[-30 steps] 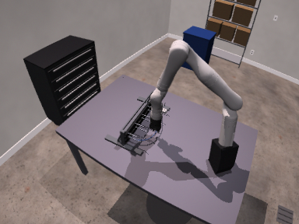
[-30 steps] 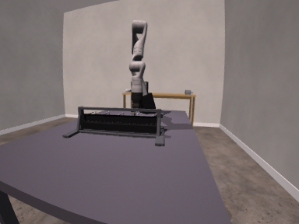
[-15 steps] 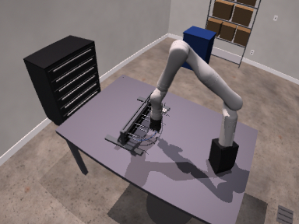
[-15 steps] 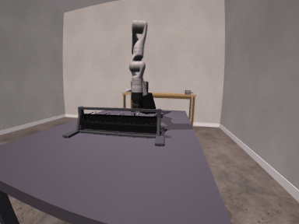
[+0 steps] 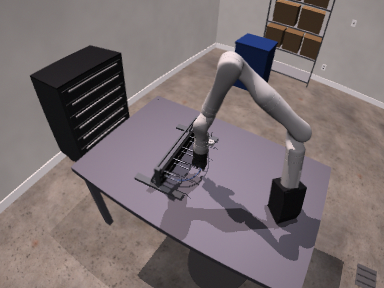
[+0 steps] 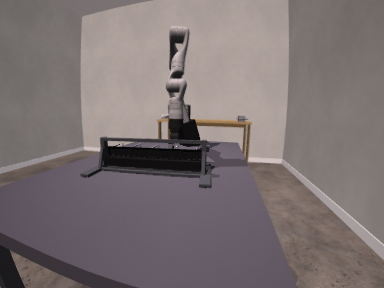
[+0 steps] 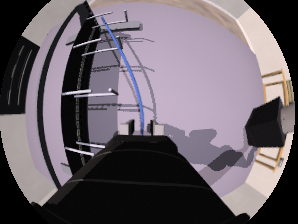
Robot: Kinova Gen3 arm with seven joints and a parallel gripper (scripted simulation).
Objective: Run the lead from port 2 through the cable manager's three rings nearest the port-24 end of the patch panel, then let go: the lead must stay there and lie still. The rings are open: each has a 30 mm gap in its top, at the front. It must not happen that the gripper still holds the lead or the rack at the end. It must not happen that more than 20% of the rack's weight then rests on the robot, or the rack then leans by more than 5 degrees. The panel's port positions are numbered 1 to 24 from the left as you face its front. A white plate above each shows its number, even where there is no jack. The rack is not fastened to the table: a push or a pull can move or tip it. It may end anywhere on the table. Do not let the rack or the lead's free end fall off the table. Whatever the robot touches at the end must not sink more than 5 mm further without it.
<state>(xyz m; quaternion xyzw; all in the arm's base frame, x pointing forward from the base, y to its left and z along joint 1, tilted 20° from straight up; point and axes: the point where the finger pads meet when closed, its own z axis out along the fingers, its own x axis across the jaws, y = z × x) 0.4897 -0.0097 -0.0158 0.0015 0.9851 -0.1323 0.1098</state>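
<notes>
My hand is 160 mm short of the black rack, 60 mm to the left of it and 10 mm below it.
</notes>
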